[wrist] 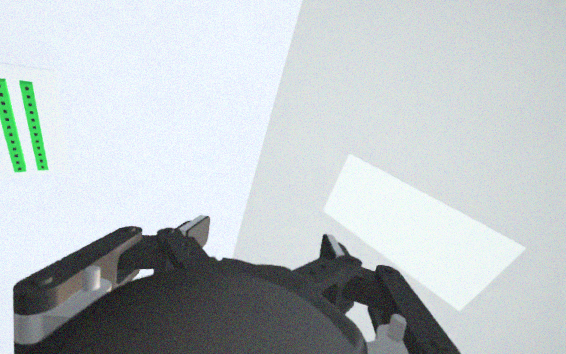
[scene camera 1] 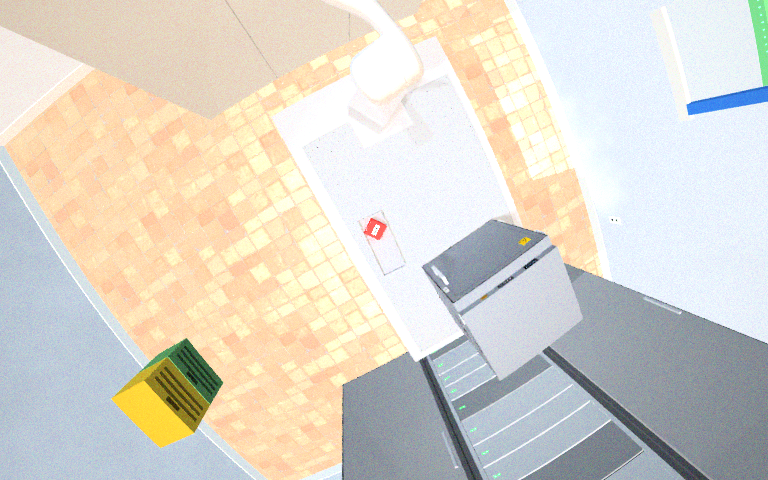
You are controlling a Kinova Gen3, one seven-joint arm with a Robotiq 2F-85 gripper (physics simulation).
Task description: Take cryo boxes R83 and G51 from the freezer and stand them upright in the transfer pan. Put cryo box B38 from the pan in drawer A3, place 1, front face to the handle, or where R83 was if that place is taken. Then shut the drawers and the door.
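Observation:
A red cryo box with a white label, whose print is too small to read, sits in one end of the thin-rimmed transfer pan. The other part of the pan is bare. The grey freezer stands on the same table, with a dark face, a pale panel and a yellow sticker showing. Its drawers do not show, and I cannot tell how its door stands. R83 and G51 do not show in either view. My gripper is open and empty in the wrist view, facing walls, away from the pan and freezer; its fingers do not show in the scene view.
The white robot arm rises from its base at the far end of the white table. Grey cabinets and a glass-fronted rack with green lights stand beyond the freezer. A yellow bin and a green bin stand at lower left.

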